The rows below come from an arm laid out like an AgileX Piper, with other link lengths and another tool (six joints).
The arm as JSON. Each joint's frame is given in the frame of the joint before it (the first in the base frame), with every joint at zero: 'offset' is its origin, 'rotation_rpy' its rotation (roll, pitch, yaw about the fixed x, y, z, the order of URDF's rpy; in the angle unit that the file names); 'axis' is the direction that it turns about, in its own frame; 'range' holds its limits. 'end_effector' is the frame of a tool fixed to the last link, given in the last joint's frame.
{
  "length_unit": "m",
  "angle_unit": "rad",
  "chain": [
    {
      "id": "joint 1",
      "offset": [
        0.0,
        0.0,
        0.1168
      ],
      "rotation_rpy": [
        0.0,
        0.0,
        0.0
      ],
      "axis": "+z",
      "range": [
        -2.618,
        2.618
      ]
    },
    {
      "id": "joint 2",
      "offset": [
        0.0,
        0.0,
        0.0
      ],
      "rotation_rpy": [
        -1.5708,
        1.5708,
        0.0
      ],
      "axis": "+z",
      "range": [
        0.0,
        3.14
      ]
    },
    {
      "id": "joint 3",
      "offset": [
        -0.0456,
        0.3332,
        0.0
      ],
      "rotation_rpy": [
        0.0,
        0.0,
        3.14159
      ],
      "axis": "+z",
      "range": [
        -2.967,
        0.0
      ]
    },
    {
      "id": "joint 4",
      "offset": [
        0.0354,
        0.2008,
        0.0
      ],
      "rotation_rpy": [
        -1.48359,
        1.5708,
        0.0
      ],
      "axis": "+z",
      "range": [
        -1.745,
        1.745
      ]
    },
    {
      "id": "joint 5",
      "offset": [
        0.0,
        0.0,
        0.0
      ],
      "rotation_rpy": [
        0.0,
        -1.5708,
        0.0
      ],
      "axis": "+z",
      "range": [
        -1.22,
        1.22
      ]
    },
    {
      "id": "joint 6",
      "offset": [
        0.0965,
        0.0,
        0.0
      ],
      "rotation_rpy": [
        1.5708,
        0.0,
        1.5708
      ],
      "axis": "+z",
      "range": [
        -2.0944,
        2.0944
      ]
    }
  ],
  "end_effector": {
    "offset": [
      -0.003,
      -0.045,
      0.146
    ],
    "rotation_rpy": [
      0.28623,
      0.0,
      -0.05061
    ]
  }
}
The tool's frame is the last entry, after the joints.
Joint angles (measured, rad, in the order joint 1, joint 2, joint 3, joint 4, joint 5, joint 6), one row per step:
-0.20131, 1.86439, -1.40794, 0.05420, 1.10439, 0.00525
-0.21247, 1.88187, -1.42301, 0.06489, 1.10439, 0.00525
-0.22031, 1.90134, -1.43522, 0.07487, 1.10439, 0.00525
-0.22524, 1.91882, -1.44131, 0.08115, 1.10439, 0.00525
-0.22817, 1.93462, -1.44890, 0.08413, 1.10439, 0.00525
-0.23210, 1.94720, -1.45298, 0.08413, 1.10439, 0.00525
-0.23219, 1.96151, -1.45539, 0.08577, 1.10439, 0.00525
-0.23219, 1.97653, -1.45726, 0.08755, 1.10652, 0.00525
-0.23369, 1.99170, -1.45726, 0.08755, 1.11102, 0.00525
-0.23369, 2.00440, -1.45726, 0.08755, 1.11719, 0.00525
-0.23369, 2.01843, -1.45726, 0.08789, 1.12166, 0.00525
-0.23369, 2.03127, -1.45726, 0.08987, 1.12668, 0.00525
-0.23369, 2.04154, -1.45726, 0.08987, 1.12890, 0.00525
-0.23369, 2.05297, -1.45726, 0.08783, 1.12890, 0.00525
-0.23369, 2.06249, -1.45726, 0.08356, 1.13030, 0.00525
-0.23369, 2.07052, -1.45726, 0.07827, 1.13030, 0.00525
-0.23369, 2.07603, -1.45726, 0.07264, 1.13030, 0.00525
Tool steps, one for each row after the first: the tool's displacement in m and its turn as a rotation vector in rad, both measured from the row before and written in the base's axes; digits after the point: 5 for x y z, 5 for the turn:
0.00367, -0.00254, -0.00335, 0.01025, 0.00031, -0.01503
0.00311, -0.00141, -0.00476, 0.01063, 0.00510, -0.01150
0.00142, -0.00079, -0.00532, 0.00819, 0.00982, -0.00729
0.00191, -0.00089, -0.00434, 0.00453, 0.00738, -0.00408
0.00062, -0.00165, -0.00384, 0.00194, 0.00828, -0.00393
0.00053, 0.00021, -0.00490, 0.00420, 0.01124, -0.00075
-0.00020, 0.00047, -0.00532, 0.00517, 0.01447, -0.00057
-0.00164, -0.00014, -0.00571, 0.00470, 0.01908, -0.00114
-0.00186, 0.00050, -0.00474, 0.00459, 0.01828, 0.00048
-0.00156, 0.00049, -0.00520, 0.00475, 0.01787, 0.00020
-0.00164, 0.00089, -0.00475, 0.00604, 0.01690, -0.00052
-0.00100, 0.00026, -0.00375, 0.00298, 0.01212, 0.00018
-0.00066, -0.00031, -0.00414, 0.00091, 0.01153, 0.00098
-0.00101, -0.00072, -0.00336, -0.00103, 0.01147, 0.00220
-0.00066, -0.00104, -0.00281, -0.00260, 0.00887, 0.00264
-0.00054, -0.00115, -0.00187, -0.00345, 0.00649, 0.00284

